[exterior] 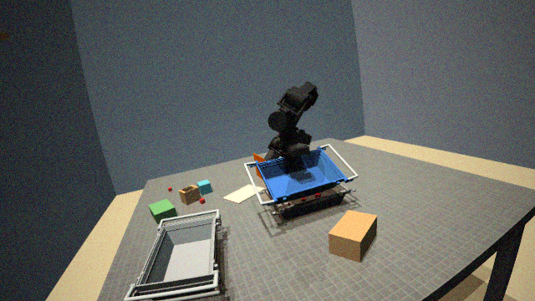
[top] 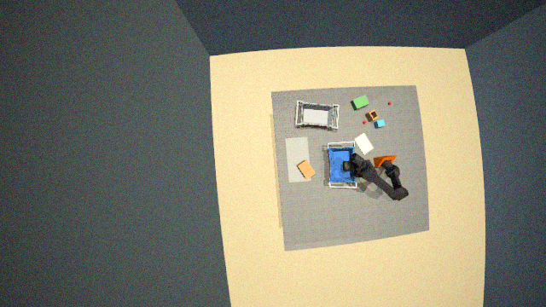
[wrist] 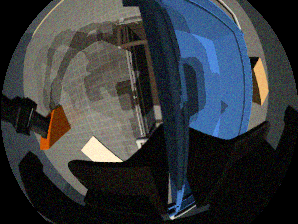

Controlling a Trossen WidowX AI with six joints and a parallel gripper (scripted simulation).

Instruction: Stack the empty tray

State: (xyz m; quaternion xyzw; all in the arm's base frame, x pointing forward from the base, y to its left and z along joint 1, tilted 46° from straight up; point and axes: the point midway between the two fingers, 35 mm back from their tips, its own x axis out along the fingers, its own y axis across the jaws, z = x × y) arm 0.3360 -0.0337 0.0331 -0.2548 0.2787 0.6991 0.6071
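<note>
Right now my gripper tip is 70 mm short of the blue tray. Also, from my gripper tip: cream card: 190 mm behind, 160 mm to the right, 120 mm below; cyan cube: 320 mm behind, 320 mm to the right, 100 mm below; small brown box: 260 mm behind, 380 mm to the right, 110 mm below.
</note>
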